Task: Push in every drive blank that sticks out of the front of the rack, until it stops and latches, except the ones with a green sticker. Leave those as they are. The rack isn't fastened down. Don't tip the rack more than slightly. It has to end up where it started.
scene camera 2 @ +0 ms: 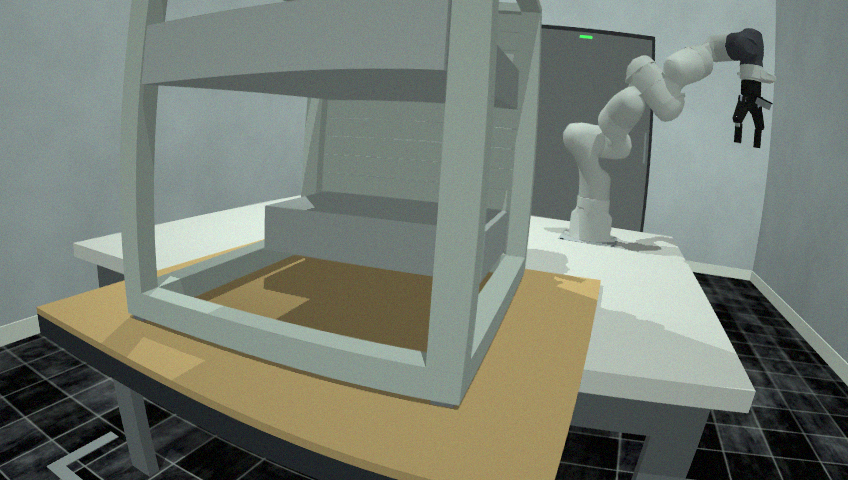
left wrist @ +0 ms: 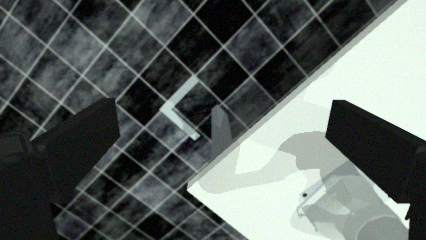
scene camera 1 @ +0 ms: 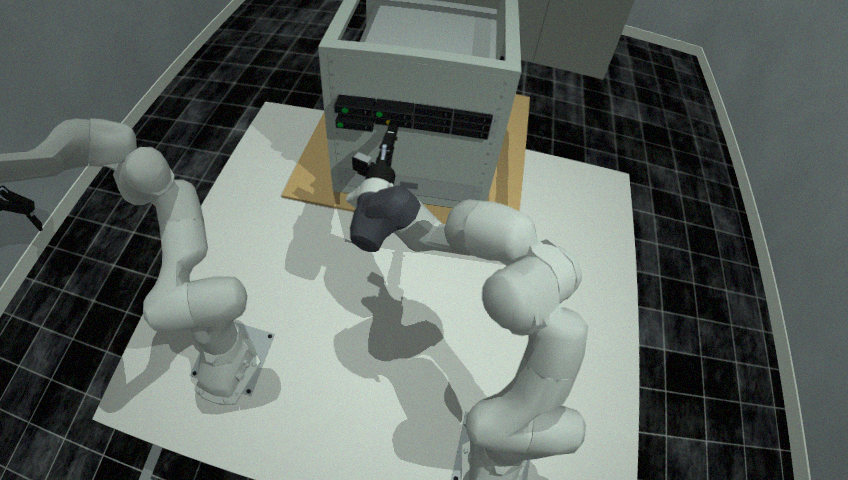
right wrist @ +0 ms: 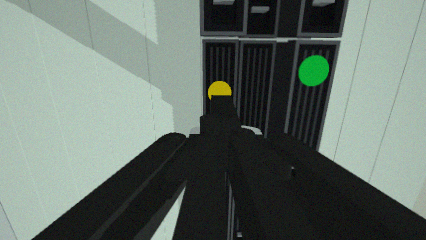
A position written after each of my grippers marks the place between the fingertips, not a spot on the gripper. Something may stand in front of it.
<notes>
I see my left gripper (scene camera 2: 747, 145), my right gripper (scene camera 1: 394, 123), a grey rack (scene camera 2: 433, 214), a yellow-stickered blank (right wrist: 220, 56) and a green-stickered blank (scene camera 1: 387, 109).
The grey rack is seen too in scene camera 1 (scene camera 1: 440, 169) and in the right wrist view (right wrist: 92, 92). The green-stickered blank also shows in the right wrist view (right wrist: 304, 70). My left gripper is seen too in the left wrist view (left wrist: 223, 118). The left wrist view does not show the grey rack: it is out of frame. The left wrist view misses the yellow-stickered blank: it is out of frame.
</notes>
